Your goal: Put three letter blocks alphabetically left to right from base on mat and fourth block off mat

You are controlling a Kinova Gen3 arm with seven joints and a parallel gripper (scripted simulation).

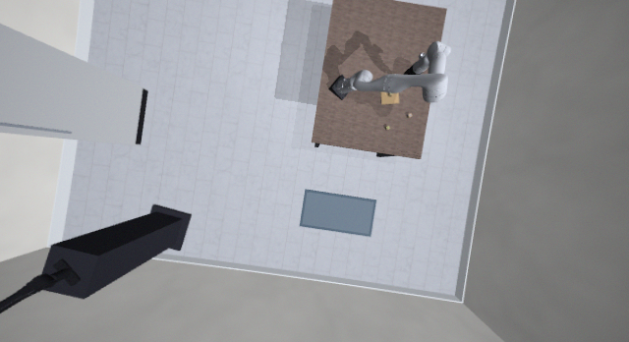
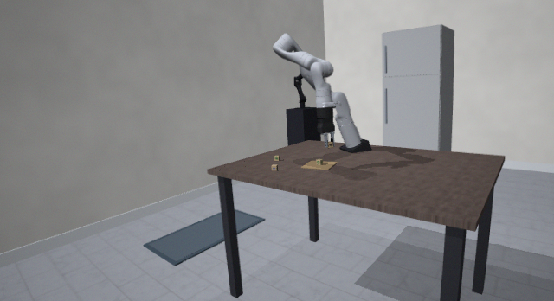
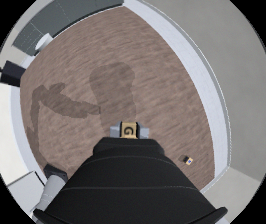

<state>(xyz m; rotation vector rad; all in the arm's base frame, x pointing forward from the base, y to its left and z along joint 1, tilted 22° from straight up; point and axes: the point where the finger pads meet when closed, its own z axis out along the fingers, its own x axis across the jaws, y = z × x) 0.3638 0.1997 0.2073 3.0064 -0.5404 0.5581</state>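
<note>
The mat is 40 mm behind my hand, 100 mm to the right of it and 130 mm below it. The rest, counted from my hand: tan block: 160 mm ahead, 210 mm to the right, 120 mm below.
</note>
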